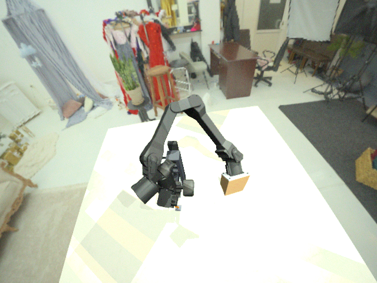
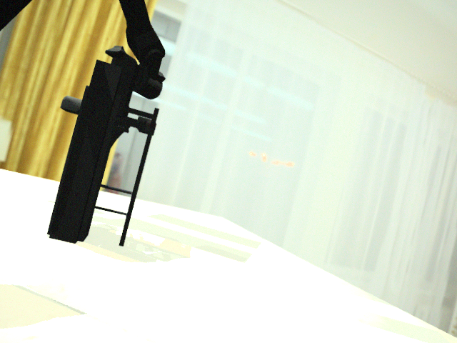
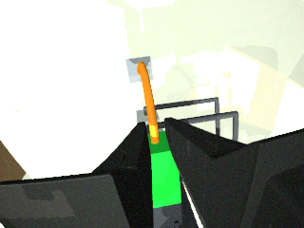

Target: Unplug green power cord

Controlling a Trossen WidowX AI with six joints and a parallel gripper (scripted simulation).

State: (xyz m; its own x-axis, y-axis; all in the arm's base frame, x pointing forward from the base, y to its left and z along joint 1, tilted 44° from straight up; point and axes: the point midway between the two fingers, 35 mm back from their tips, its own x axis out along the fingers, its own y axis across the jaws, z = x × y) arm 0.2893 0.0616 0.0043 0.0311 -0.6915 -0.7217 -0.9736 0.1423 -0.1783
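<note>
Right now my gripper tip is 6 cm to the left of the green plug, 1 cm past it and 1 cm above it.
</note>
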